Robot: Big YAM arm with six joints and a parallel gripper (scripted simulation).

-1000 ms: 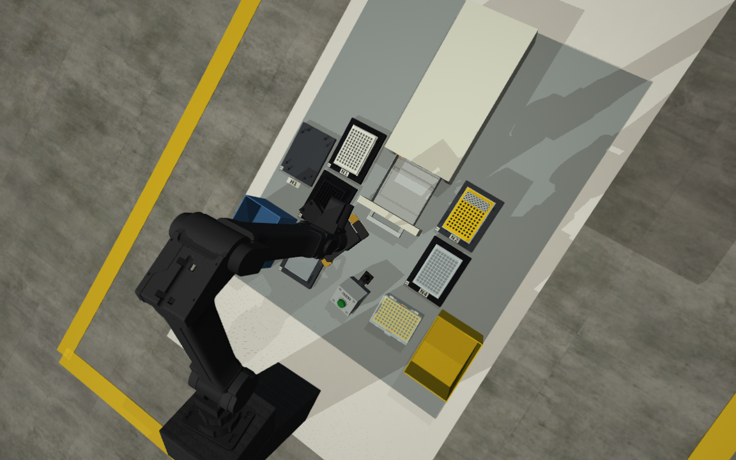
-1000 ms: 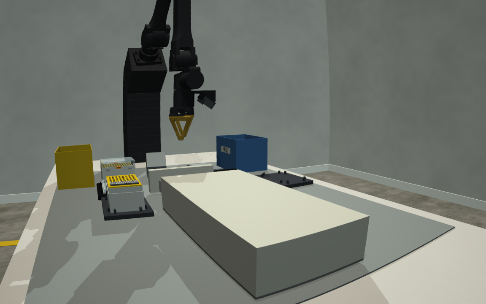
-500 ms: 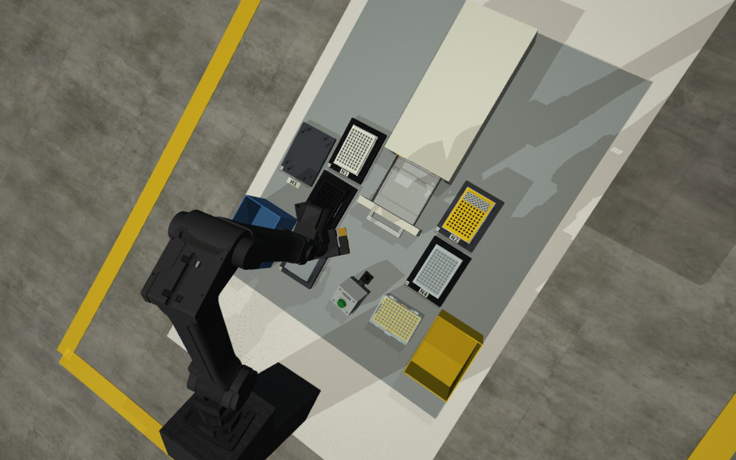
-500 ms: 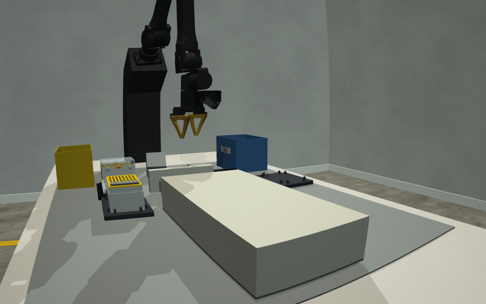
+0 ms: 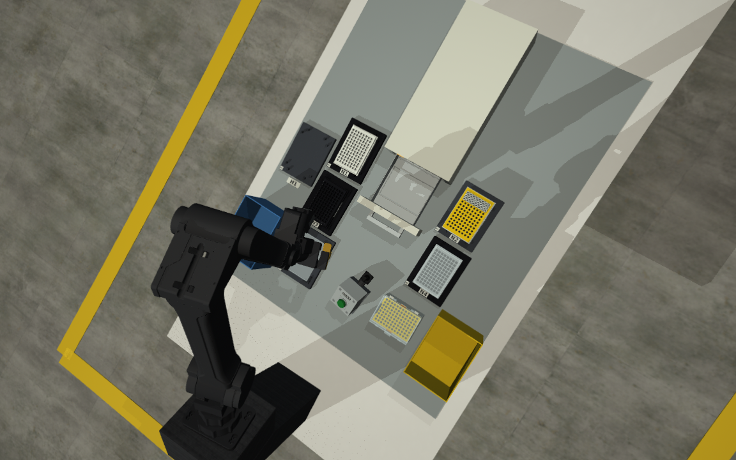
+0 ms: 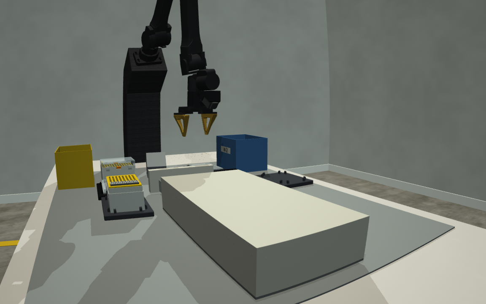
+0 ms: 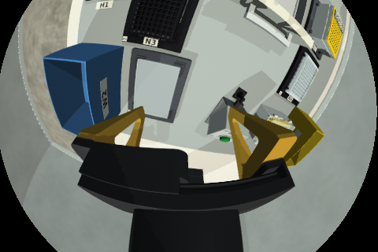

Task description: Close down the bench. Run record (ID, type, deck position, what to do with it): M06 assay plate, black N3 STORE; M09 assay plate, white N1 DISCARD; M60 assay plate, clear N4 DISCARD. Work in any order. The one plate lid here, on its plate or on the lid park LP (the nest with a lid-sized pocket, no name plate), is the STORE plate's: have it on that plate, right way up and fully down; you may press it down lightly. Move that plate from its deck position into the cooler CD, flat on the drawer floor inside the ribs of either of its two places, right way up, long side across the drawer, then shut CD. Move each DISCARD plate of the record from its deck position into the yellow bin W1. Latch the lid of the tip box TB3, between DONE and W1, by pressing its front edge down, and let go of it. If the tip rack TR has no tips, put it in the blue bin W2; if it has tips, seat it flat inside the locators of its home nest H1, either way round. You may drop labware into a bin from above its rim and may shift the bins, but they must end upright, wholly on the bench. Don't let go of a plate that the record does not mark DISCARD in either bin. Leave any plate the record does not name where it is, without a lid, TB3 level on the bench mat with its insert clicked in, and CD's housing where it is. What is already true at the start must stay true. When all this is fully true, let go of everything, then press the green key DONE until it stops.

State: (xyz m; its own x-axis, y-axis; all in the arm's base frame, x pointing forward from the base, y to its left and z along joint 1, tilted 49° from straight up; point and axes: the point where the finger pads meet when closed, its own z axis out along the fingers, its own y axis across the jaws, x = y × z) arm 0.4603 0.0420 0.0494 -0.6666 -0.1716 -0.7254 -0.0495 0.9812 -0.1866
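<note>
Now: hand 40 mm past the clear plate lid, 70 mm to the right of it and 130 mm above it. Round my hand: black plate: 130 mm ahead, 50 mm to the left, 130 mm below; lid park LP: 40 mm behind, 70 mm to the left, 140 mm below; green DONE key: 130 mm behind, 100 mm to the right, 80 mm below.
</note>
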